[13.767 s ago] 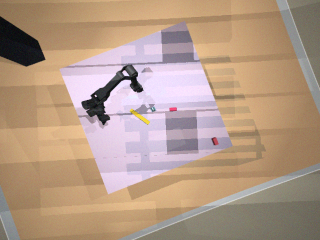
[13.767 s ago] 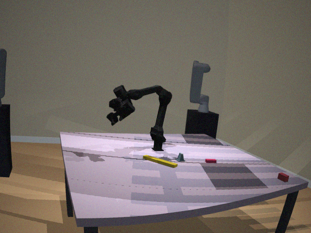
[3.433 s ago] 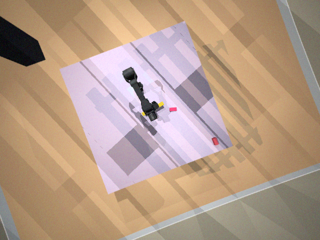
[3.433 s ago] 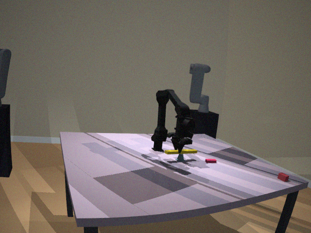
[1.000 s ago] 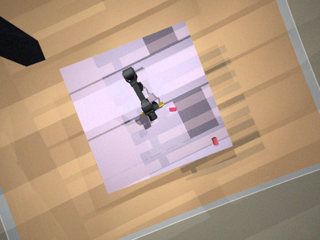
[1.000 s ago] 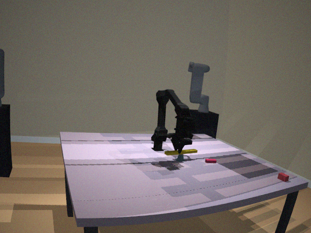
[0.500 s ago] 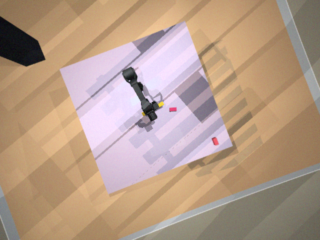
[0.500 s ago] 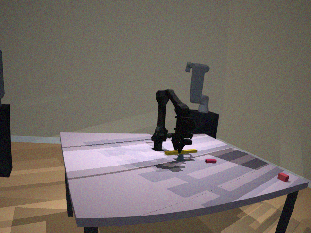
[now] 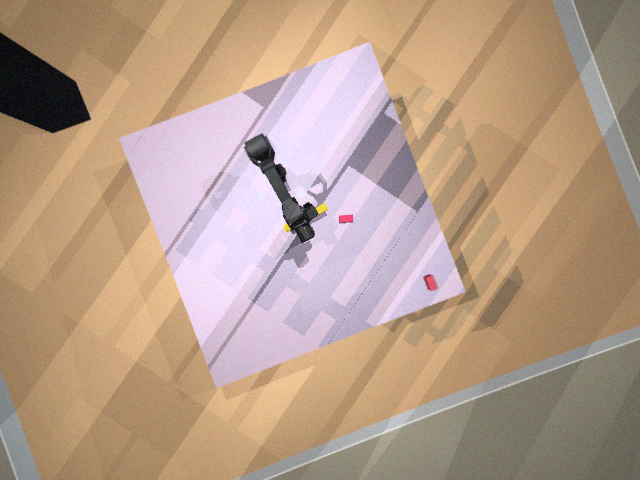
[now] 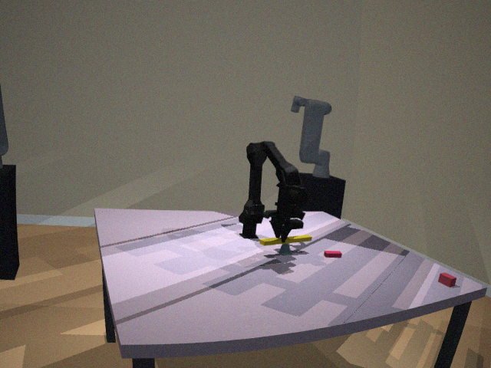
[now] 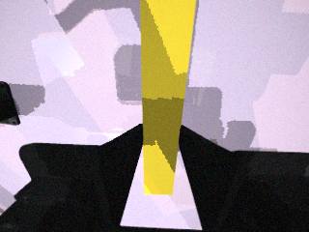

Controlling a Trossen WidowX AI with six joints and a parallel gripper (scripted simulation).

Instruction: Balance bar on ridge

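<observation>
The yellow bar is 30 mm to the left of my gripper tip. Also, from my gripper tip: flat red block: 210 mm to the left, 70 mm ahead, 40 mm below; teal ridge: 30 mm to the left, 10 mm below.
</observation>
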